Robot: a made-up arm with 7 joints. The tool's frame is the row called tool.
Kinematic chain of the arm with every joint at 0, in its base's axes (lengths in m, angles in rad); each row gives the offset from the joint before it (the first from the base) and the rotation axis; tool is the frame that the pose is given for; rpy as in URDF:
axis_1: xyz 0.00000 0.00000 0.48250 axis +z
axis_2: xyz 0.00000 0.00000 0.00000 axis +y
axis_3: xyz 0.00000 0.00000 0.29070 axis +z
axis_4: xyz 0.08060 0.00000 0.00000 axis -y
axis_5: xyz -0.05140 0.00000 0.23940 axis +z
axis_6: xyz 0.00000 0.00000 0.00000 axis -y
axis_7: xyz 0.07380 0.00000 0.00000 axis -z
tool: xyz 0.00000 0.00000 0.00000 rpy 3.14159 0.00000 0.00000
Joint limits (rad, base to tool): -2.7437..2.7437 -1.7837..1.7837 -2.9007..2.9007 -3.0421..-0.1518 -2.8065..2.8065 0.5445..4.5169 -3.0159..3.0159
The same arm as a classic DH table. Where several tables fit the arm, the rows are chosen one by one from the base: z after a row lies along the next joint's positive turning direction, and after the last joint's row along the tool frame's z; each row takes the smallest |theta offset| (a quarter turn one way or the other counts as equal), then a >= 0, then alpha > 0; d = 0 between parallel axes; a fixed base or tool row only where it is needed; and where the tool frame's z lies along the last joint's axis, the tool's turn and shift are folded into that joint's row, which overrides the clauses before.
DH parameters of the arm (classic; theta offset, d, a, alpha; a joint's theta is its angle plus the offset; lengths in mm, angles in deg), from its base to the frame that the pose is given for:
axis_1: 0 482.5 0 -90
axis_2: 0 0 0 90
axis_3: 0 290.7 80.6 90
axis_4: 0 0 -51.4 -90
axis_5: 0 239.4 0 90
axis_6: 0 0 73.8 90
axis_7: 0 0 0 0
Joint limits (deg, base to tool): -157.2..157.2 -102.2..102.2 -166.2..166.2 -174.3..-8.7 -160.8..160.8 31.2..258.8 -172.8..172.8

